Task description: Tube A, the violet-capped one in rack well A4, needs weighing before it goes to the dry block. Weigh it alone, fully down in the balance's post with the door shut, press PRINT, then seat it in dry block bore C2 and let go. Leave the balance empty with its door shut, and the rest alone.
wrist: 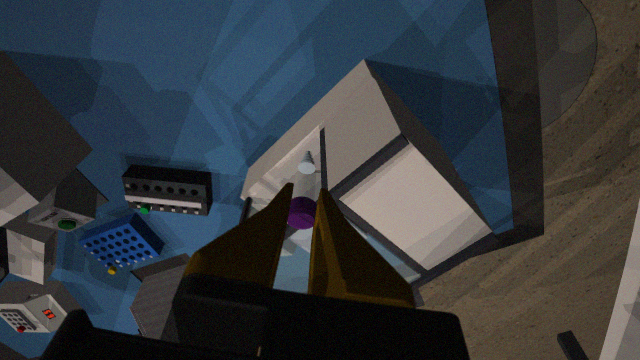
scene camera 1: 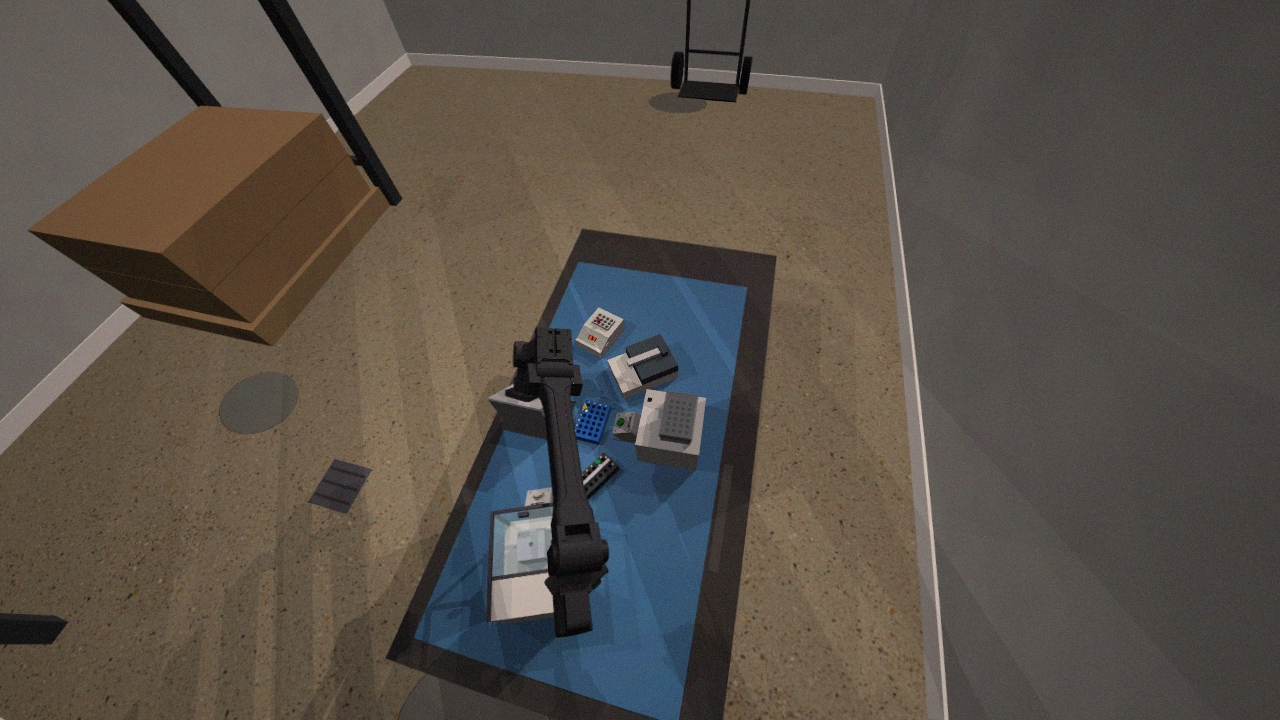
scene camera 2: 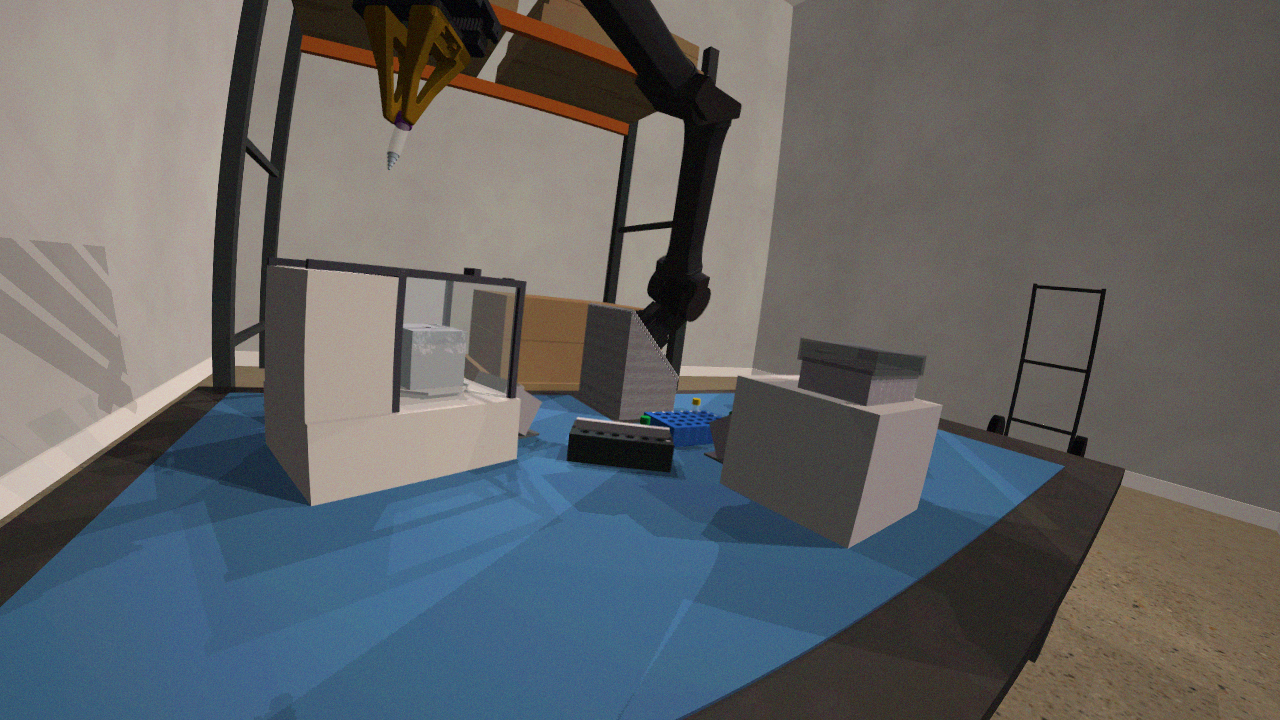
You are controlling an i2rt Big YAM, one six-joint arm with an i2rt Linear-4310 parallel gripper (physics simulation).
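Places are measured from the arm's base along level axes (x ahead, y left, z up), in millimetres.
Where they show: gripper, between the fingertips: (wrist: 305,195) (scene camera 2: 398,121); arm's base, origin of its link: (scene camera 2: 635,342).
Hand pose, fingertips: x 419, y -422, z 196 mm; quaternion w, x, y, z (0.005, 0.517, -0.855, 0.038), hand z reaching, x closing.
Each offset is from my fingertips to the top centre of the thing.
My gripper (scene camera 2: 402,120) (wrist: 305,195) is shut on tube A @[dx -3, dy +1, dz +10 mm] (scene camera 2: 396,143) (wrist: 301,212), with the violet cap between the fingertips. The tube hangs tip down, slightly tilted in scene camera 2, high above the balance. The balance @[dx -196, dy +41, dz -98 mm] (scene camera 1: 519,598) (scene camera 2: 349,349) (wrist: 362,130) has a white body and a glazed, dark-framed chamber. Its pale post block (scene camera 1: 530,544) (scene camera 2: 434,358) stands inside with no tube visible on it. I cannot tell whether the door is open or shut. The dry block @[dx -14, dy +473, dz -130 mm] (scene camera 1: 677,416) (scene camera 2: 859,376) is a grey drilled block on a white housing. The blue rack @[dx -225, dy +443, dz -290 mm] (scene camera 1: 592,420) (scene camera 2: 684,425) (wrist: 122,242) holds a yellow-capped tube.
A black rack @[dx -143, dy +284, dz -272 mm] (scene camera 1: 599,474) (scene camera 2: 619,445) (wrist: 167,190) with a green cap stands between the balance and the blue rack. A green-button box (scene camera 1: 623,423) (wrist: 67,224), a keypad unit @[dx -335, dy +768, dz -250 mm] (scene camera 1: 599,329) (wrist: 30,315), a dark-lidded device @[dx -140, dy +679, dz -219 mm] (scene camera 1: 644,362) and a grey wedge (scene camera 2: 626,358) stand nearby.
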